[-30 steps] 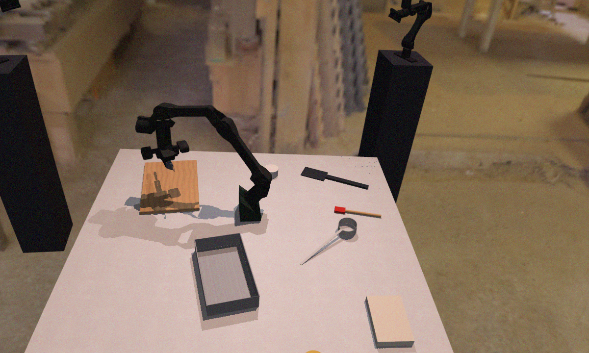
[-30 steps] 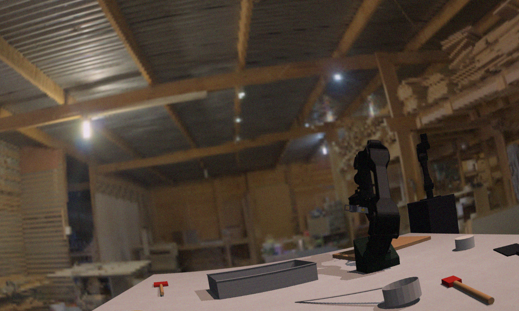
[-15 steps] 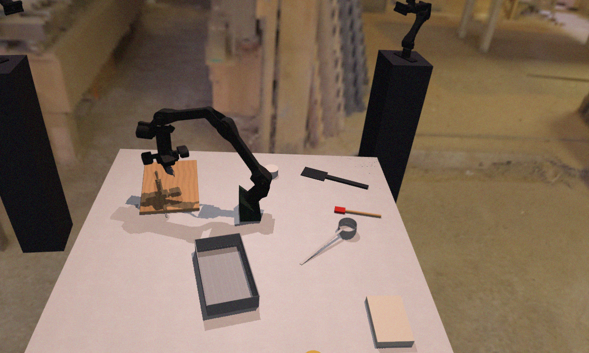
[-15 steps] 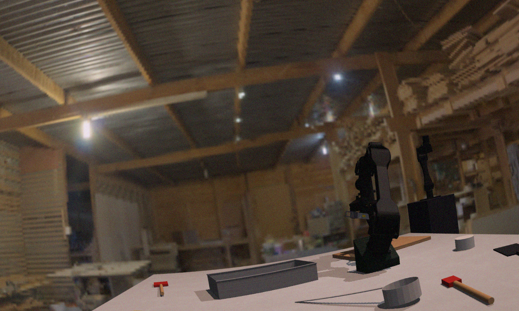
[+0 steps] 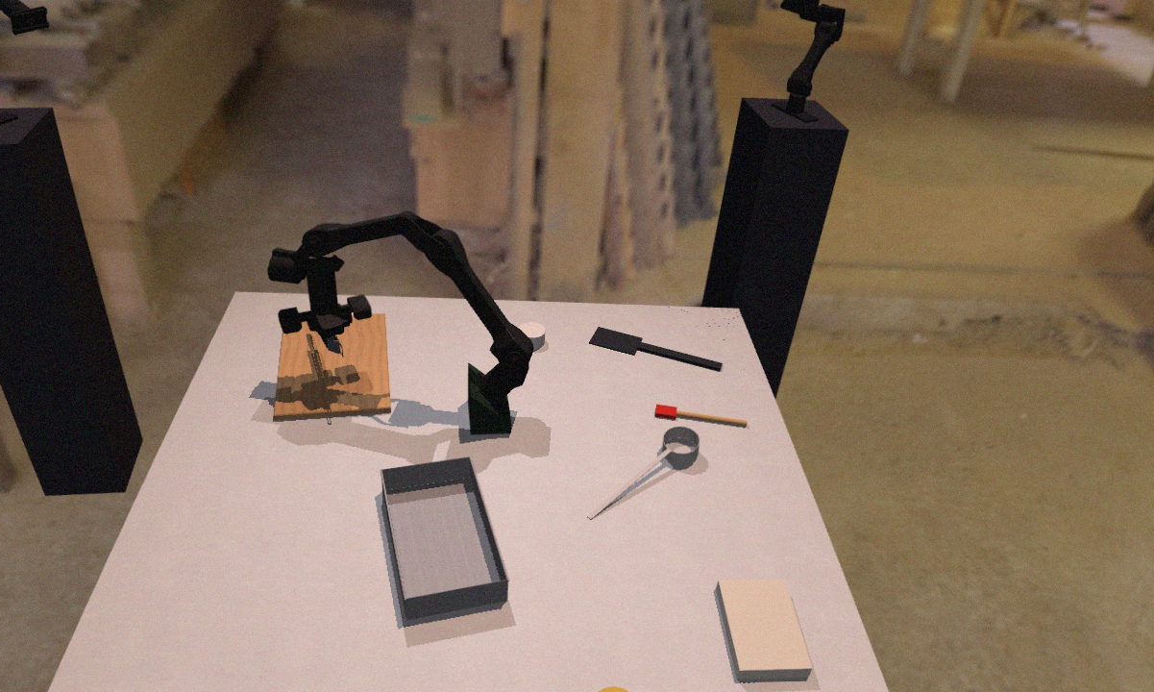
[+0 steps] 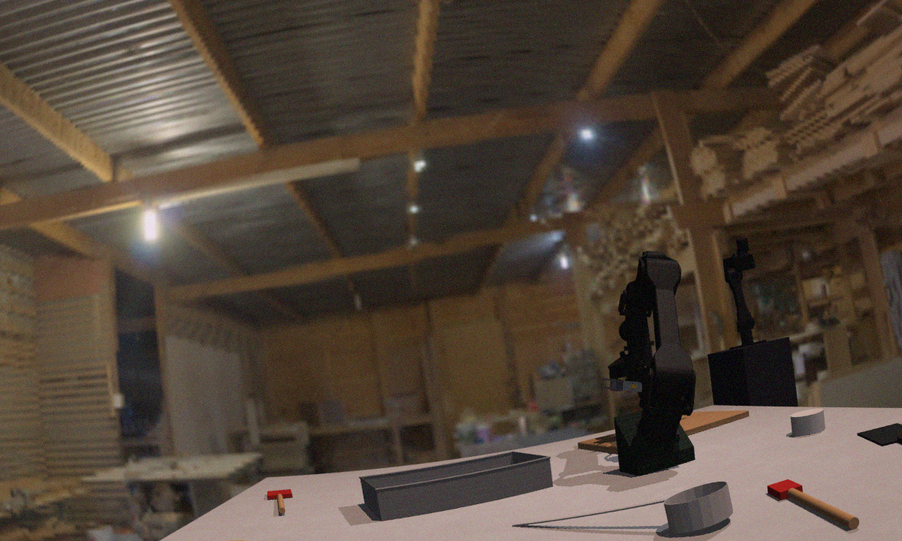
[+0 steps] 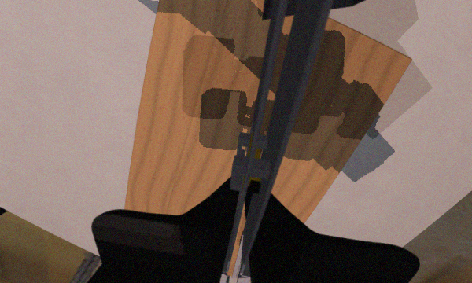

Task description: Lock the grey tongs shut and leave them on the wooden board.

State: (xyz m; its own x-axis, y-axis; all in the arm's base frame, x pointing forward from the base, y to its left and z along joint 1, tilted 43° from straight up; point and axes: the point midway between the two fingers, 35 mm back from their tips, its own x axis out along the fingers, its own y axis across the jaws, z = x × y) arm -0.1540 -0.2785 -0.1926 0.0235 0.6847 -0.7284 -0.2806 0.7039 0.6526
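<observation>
The wooden board lies 40 mm behind my gripper tip and 70 mm below it. From my gripper tip the other things lie so: black spatula 60 mm behind, 740 mm to the left, 80 mm below; then white cylinder 100 mm behind, 460 mm to the left, 60 mm below; then dark grey roasting tin 500 mm ahead, 220 mm to the left, 50 mm below.
</observation>
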